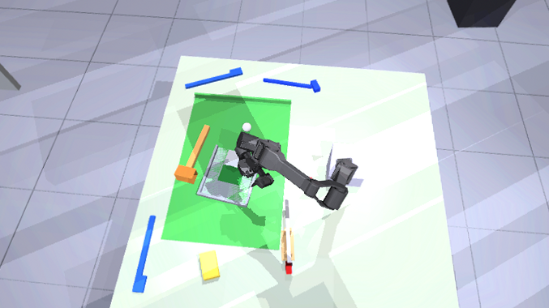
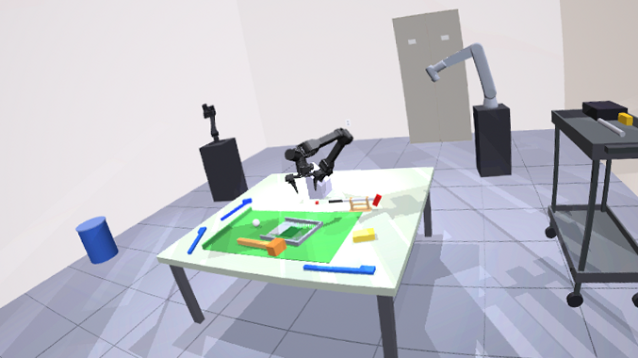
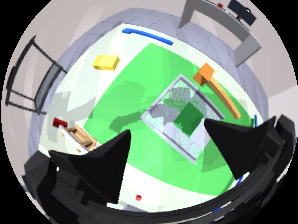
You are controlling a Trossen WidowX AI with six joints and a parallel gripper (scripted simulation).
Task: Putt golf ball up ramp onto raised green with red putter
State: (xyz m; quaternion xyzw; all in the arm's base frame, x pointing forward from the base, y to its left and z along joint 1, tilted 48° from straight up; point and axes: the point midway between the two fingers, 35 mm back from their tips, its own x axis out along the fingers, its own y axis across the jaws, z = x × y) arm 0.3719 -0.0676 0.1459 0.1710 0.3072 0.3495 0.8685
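Now: gripper tip 16 cm past the red putter, 20 cm to the right of it and 13 cm above it. Also, from my gripper tip: wooden rack (16 cm behind, 22 cm to the left, 15 cm below); then green mat (7 cm ahead, 16 cm to the right, 18 cm below); then small red cube (27 cm behind, 6 cm to the right, 18 cm below).
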